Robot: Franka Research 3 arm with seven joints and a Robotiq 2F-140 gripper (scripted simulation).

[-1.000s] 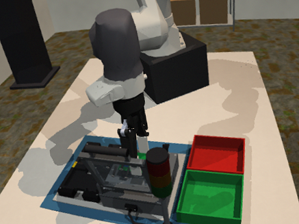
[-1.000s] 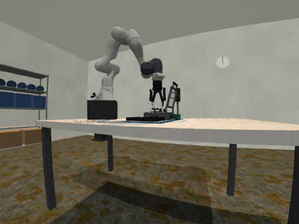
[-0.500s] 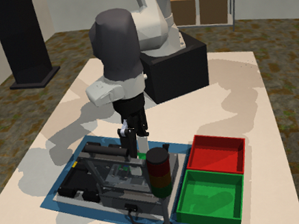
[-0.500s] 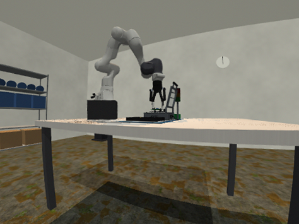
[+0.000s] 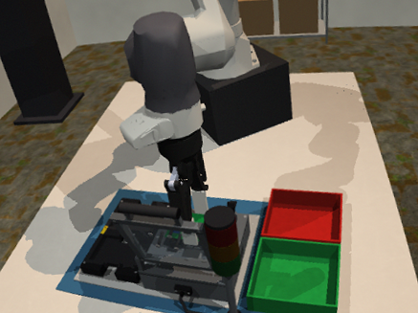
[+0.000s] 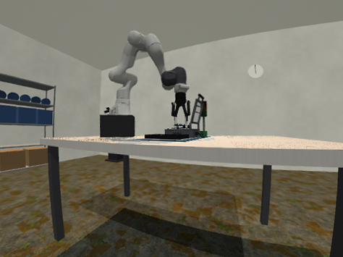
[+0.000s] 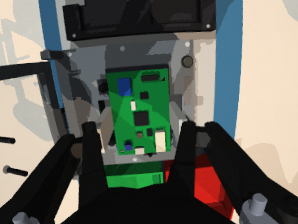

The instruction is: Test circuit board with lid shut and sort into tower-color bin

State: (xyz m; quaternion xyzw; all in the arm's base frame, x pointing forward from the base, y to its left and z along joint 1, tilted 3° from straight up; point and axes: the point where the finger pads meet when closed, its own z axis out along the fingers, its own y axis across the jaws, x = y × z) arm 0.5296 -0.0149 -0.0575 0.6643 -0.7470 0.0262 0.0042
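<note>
Right now the green circuit board is 20 mm below my hand. The rest, counted from my hand: green bin (190 mm to the left, 90 mm below, 70 mm ahead); then tester plate (40 mm below, 10 mm ahead); then clear lid (120 mm ahead, 70 mm above, 20 mm to the right).
</note>
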